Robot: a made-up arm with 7 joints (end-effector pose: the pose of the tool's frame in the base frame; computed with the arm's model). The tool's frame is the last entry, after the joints. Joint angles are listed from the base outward.
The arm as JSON. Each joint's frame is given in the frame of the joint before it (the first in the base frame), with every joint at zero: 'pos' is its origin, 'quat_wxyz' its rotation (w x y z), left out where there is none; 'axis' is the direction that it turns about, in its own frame. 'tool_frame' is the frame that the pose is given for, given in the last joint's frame.
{
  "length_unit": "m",
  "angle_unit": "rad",
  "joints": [
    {
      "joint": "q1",
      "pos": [
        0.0,
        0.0,
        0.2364
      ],
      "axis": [
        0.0,
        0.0,
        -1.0
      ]
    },
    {
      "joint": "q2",
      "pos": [
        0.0,
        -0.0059,
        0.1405
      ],
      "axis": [
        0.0,
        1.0,
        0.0
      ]
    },
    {
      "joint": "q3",
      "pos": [
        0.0,
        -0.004,
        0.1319
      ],
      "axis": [
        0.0,
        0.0,
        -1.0
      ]
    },
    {
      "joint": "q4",
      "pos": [
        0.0,
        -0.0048,
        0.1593
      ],
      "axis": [
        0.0,
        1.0,
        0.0
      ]
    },
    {
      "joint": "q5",
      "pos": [
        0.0,
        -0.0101,
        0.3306
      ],
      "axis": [
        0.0,
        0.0,
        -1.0
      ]
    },
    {
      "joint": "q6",
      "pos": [
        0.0,
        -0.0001,
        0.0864
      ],
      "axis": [
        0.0,
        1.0,
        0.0
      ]
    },
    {
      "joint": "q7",
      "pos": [
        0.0,
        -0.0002,
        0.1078
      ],
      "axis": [
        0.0,
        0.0,
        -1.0
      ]
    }
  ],
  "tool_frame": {
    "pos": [
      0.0,
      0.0,
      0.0
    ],
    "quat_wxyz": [
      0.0,
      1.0,
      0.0,
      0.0
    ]
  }
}
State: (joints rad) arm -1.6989 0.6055 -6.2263 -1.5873 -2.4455 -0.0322 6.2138
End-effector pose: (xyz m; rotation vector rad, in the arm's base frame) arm 0.0313 -0.2673 0.9103 -1.2487 2.1479 1.1652
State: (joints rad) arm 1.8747 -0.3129 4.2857 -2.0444 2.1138 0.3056 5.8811
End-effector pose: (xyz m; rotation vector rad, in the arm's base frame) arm -0.4488 -0.0730 0.4838 -1.1784 0.4557 -1.1191
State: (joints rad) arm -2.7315 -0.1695 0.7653 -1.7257 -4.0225 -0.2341 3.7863
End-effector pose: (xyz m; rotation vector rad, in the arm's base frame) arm 0.2294 -0.4838 0.5374 -0.9433 -1.2685 -1.1601
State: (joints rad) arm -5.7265 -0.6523 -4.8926 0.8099 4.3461 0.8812 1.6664
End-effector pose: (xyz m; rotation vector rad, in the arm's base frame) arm -0.4234 -0.1188 0.9650 -2.4088 1.7924 0.3426
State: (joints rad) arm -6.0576 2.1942 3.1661 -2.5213 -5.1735 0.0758 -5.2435
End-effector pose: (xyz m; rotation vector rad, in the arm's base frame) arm -0.2799 0.0693 0.2048 1.6195 0.6213 1.4311
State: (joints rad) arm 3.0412 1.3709 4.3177 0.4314 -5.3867 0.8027 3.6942
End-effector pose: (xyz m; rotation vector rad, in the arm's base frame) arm -0.6699 -0.3182 0.5450 -1.2608 -1.1701 -1.8477
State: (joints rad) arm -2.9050 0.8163 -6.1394 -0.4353 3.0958 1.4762 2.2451
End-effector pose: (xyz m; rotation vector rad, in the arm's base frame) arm -0.2664 0.0534 1.0127 0.6932 -2.0326 -0.8122
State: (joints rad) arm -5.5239 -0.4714 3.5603 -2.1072 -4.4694 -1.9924 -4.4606
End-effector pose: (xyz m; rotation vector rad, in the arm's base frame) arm -0.0153 -0.2871 0.6075 0.2348 1.6529 0.2698
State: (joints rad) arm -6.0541 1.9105 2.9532 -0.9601 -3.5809 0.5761 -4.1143
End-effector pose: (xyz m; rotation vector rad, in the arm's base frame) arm 0.3802 0.0269 -0.2088 0.2446 0.4901 -1.6121
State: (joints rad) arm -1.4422 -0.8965 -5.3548 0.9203 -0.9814 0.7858 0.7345
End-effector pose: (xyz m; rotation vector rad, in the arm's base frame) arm 0.2807 -0.2921 0.9500 2.2537 1.7450 -0.8805
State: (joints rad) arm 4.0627 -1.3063 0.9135 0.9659 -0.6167 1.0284 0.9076
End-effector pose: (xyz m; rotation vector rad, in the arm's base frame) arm 0.5056 -0.1229 0.7909 1.5991 2.0904 -0.6903
